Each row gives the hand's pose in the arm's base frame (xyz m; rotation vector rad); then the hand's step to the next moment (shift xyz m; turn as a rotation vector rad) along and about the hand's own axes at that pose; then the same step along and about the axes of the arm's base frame.
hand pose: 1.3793 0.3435 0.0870 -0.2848 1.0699 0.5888
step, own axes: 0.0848 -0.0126 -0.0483 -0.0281 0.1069 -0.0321
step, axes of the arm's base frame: 0.0011 -0.0075 -0.0981 -0.0954 0.0623 0.0164
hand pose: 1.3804 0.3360 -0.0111 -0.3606 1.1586 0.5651
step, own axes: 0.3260 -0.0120 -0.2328 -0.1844 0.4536 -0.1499
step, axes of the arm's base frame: -0.0754 -0.0608 -0.3889 -0.4337 0.2419 0.1251
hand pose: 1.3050 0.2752 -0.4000 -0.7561 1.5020 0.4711
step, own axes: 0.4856 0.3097 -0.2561 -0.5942 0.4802 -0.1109
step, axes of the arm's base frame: -0.3774 -0.0474 -0.5027 -0.4434 0.3580 0.5208
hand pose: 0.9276 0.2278 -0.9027 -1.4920 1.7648 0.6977
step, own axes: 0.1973 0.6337 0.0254 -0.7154 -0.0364 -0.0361
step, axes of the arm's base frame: -0.6332 0.0204 -0.1994 0.0863 0.3922 0.5943
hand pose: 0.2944 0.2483 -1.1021 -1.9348 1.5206 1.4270
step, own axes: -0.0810 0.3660 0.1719 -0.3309 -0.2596 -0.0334
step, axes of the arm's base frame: -0.3977 0.0247 0.1061 0.2568 0.2657 0.2036
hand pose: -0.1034 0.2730 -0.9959 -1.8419 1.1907 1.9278
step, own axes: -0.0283 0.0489 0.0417 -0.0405 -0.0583 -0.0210
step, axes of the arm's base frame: -0.0571 0.0066 0.0403 0.0612 0.0384 0.0164
